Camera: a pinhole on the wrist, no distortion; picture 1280 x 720 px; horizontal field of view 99.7 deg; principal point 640.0 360.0 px. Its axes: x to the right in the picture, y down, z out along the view. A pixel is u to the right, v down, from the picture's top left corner.
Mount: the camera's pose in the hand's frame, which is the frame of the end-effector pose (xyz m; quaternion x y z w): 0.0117 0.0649 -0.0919 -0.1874 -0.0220 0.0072 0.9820
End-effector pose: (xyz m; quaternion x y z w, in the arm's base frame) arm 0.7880 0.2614 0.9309 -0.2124 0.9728 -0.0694 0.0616
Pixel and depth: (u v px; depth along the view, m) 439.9 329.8 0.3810
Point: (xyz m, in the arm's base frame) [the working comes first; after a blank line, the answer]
In the camera's frame: -0.1412 -0.0213 0.3810

0.8861 0.4584 0.6553
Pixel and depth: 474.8 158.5 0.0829
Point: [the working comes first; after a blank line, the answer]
In the camera's frame: -0.0254 -0.0309 0.0829

0.7762 0.3286 0.9263
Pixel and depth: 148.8 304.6 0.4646
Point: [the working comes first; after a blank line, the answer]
In the camera's frame: -0.4227 -0.0477 0.4646

1.1545 0.5702 0.6064
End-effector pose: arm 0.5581 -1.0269 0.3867 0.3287 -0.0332 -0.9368 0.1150
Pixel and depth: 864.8 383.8 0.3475
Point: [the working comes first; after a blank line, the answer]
In the camera's frame: 0.1447 0.0153 0.3475

0.3485 -1.2674 0.5110
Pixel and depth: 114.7 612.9 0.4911
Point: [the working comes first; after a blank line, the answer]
In the camera's frame: -0.4778 0.2300 0.4911

0.8536 -1.3500 0.9496
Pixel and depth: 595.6 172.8 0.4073
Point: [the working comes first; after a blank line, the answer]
In the camera's frame: -0.0335 -0.1412 0.4073

0.3940 -1.1023 0.6857
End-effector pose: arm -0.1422 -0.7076 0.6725 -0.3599 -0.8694 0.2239 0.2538
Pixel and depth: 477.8 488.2 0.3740
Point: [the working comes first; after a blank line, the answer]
In the camera's frame: -0.1124 0.0888 0.3740

-0.0566 -0.6592 0.3096
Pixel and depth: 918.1 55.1 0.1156
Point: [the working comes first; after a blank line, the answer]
In the camera's frame: 0.0595 -0.0653 0.1156

-0.1834 -0.6365 0.6313
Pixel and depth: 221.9 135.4 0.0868
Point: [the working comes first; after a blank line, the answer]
In the camera's frame: -0.0672 -0.0361 0.0868

-0.0739 -0.7117 0.6211
